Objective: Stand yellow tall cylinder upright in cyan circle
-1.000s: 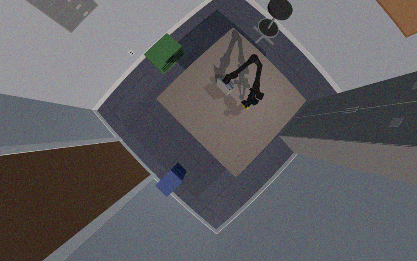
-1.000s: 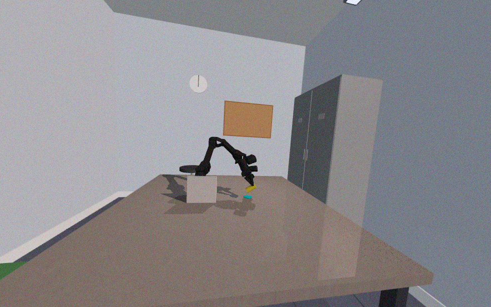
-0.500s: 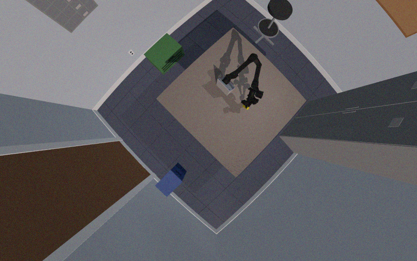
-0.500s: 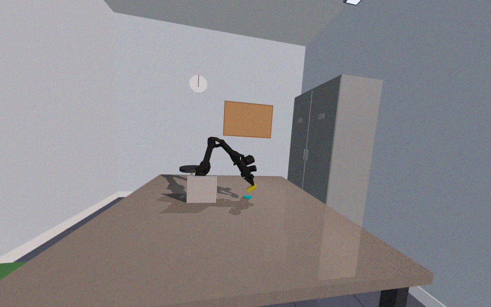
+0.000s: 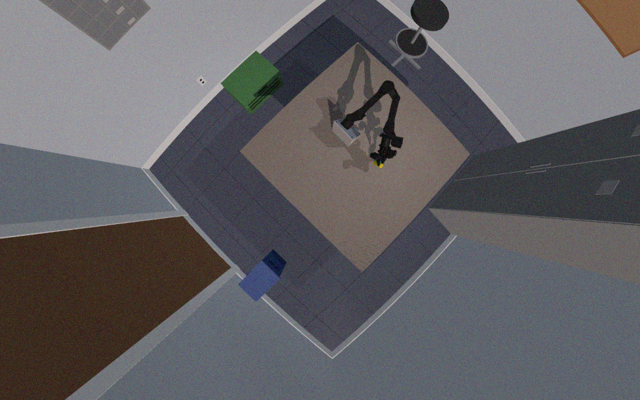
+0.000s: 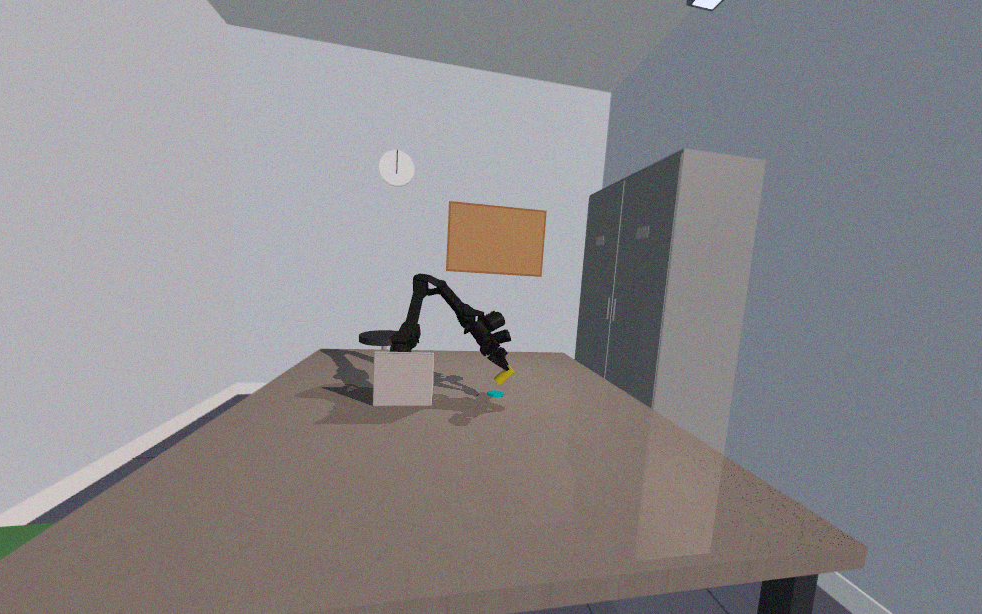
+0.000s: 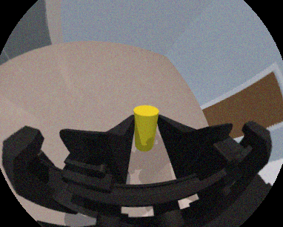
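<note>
The cyan circle is 10 cm below my gripper tip, 6 cm to the left of it and 3 cm behind it. From my gripper tip the other things lie so: yellow tall cylinder 2 cm behind, 1 cm below.
</note>
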